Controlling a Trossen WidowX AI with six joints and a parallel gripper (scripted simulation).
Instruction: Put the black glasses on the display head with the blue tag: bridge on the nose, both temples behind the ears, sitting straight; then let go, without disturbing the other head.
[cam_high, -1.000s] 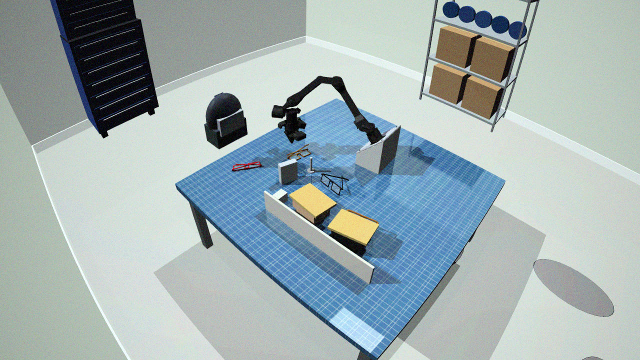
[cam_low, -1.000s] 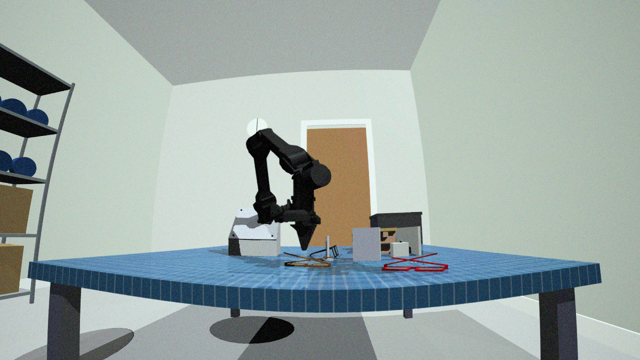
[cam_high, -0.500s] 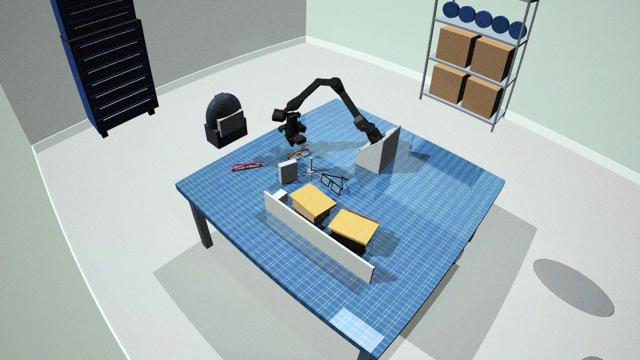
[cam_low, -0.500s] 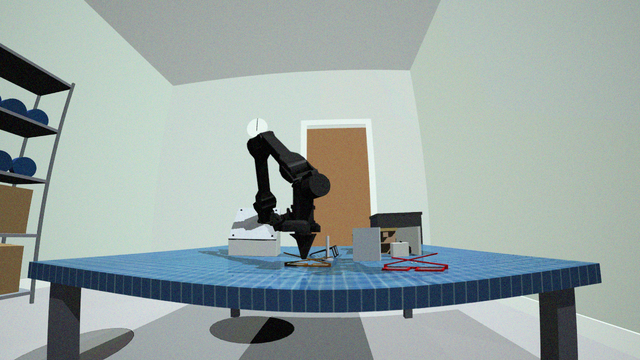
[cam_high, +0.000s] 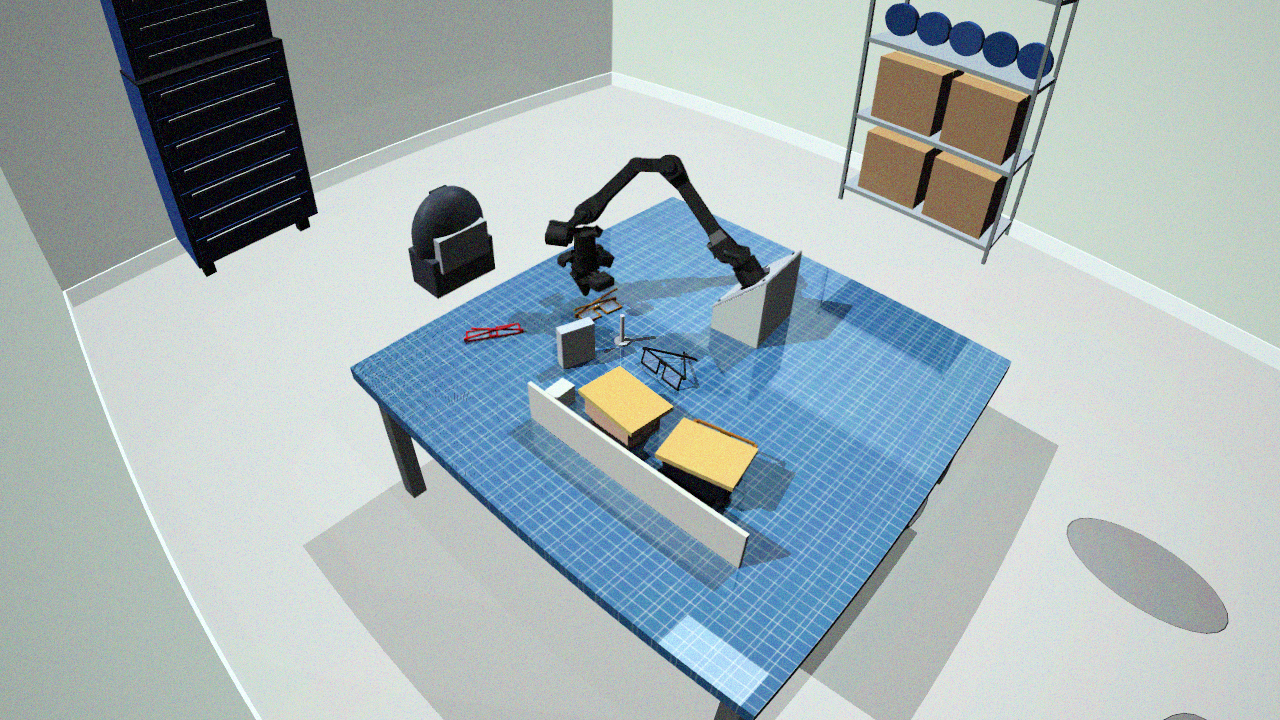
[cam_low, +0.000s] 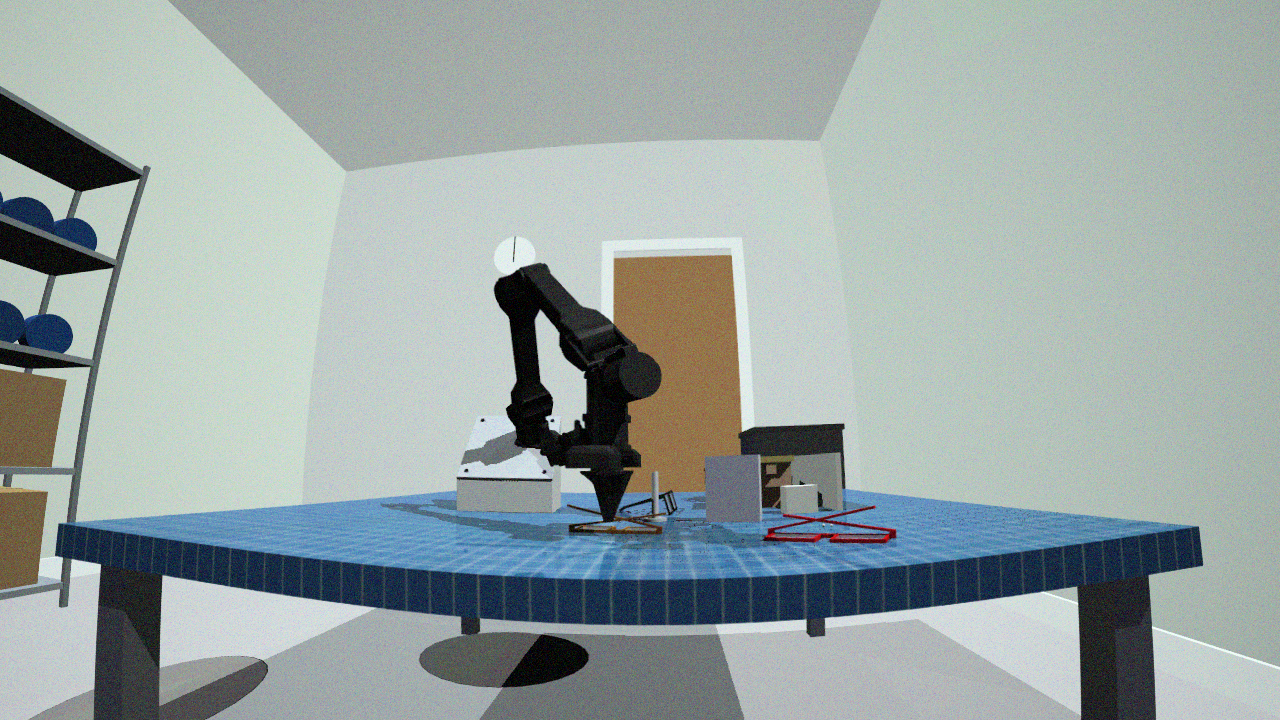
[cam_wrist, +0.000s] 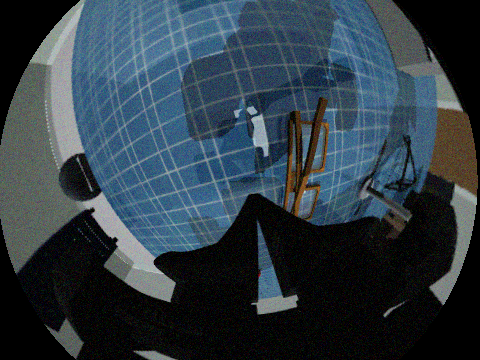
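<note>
My gripper tip is 18 cm short of the grey block, 17 cm to the right of it and 3 cm below it. Round my gripper tip: small block (31 cm ahead, 27 cm to the left); then black glasses (36 cm to the left, 3 cm ahead); then post (20 cm to the left, 5 cm ahead).
</note>
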